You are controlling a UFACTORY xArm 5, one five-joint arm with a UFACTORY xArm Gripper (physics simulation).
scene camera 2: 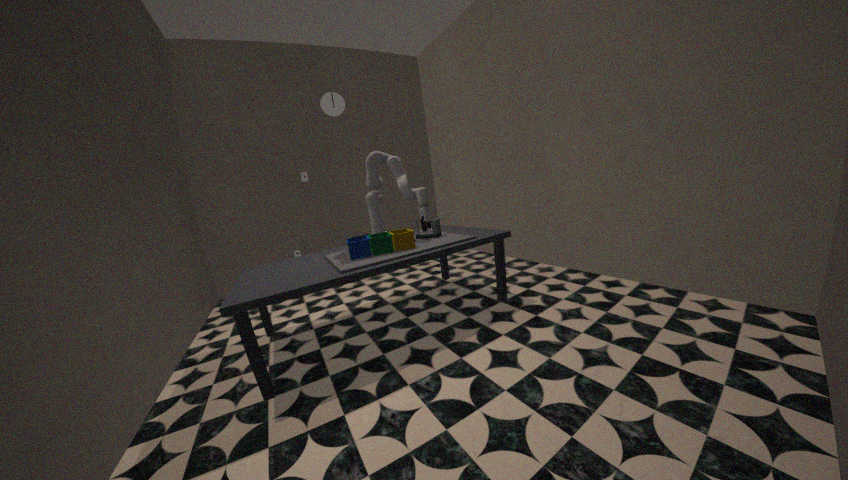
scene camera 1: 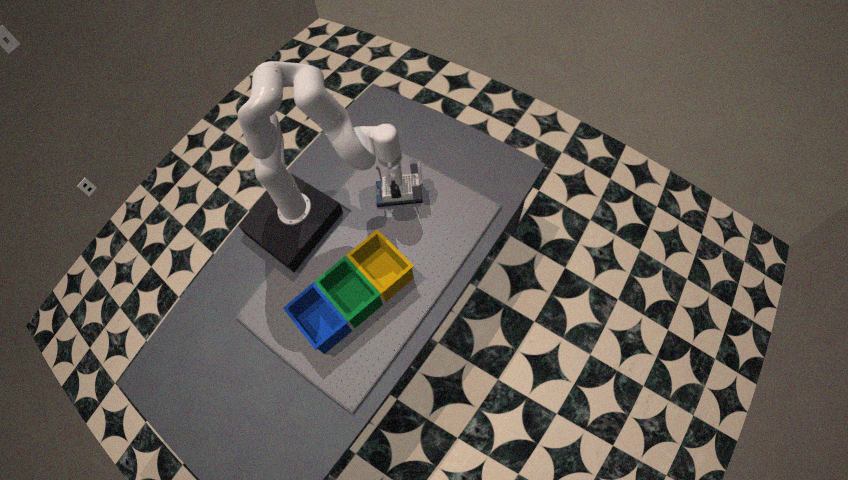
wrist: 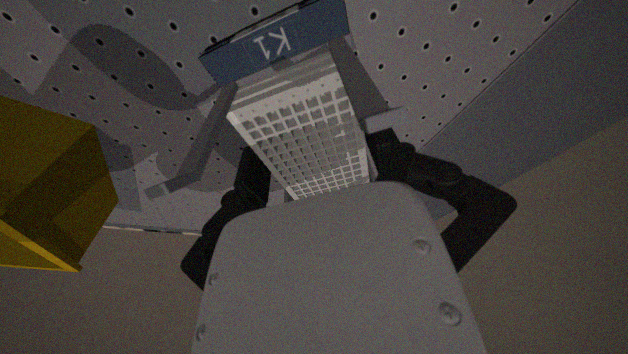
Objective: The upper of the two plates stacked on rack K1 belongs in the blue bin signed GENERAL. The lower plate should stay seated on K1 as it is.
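Frame: origin at the arm's base, x left, y back, z up, level; millimetres.
Seen in the pictures: gripper, fingertip midpoint: [scene camera 2: 427, 230] [scene camera 1: 395, 185] [wrist: 309, 141]; arm's base, link origin: [scene camera 1: 294, 209].
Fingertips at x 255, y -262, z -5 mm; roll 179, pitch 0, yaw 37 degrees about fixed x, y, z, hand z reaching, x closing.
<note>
Pixels of each thing's top centre, then the offset from my fingertips to it. "spot": a spot on its surface instead.
- Rack K1, top centre: [wrist: 319, 237] [scene camera 1: 396, 173] [scene camera 2: 427, 219] dy -9, dx +4, dz +73 mm
- white gridded upper plate, top centre: [wrist: 315, 160] [scene camera 1: 400, 184] dy -14, dx +9, dz +6 mm
- lower plate, top centre: [wrist: 313, 149] dy -14, dx +8, dz -7 mm
- blue bin, surface spot: [scene camera 1: 321, 325] spot: dy -57, dx -530, dz -41 mm
- green bin, top centre: [scene camera 1: 346, 287] [scene camera 2: 379, 235] dy -92, dx -399, dz +53 mm
Rack K1 [scene camera 1: 399, 202] [scene camera 2: 428, 236] [wrist: 312, 32] stands on the perforated board, its blue label facing up in the wrist view. The white gridded upper plate [scene camera 1: 411, 179] [wrist: 305, 134] lies on the rack, over the lower plate [wrist: 284, 76], of which part of the near edge shows. My gripper [scene camera 1: 395, 188] [scene camera 2: 426, 224] [wrist: 309, 141] is open and empty, pointing down, with one black finger on each long side of the upper plate. The finger height against the two plates is hard to tell. The blue bin [scene camera 1: 321, 325] [scene camera 2: 358, 247] stands at the far end of the bin row; its GENERAL sign is not readable.
The green bin [scene camera 1: 349, 291] [scene camera 2: 381, 243] stands between the blue bin and the yellow bin [scene camera 1: 382, 268] [scene camera 2: 404, 239] [wrist: 50, 170], which is nearest the rack. The black arm base [scene camera 1: 294, 252] is beside the row. Grey guides flank the plates in the wrist view.
</note>
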